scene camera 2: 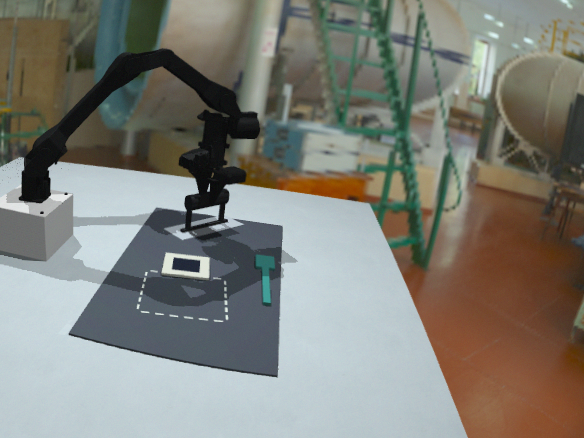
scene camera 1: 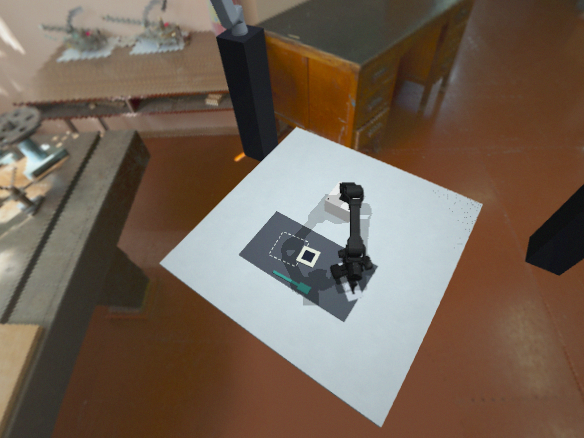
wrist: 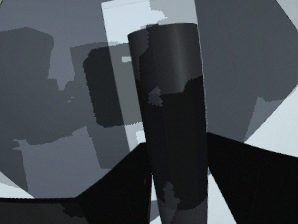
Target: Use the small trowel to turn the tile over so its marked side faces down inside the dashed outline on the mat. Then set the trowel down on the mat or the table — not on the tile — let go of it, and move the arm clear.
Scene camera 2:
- gripper: 206, 202
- black-handled float: 221, 222
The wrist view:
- gripper: 175, 145
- dark mat: 69, 132
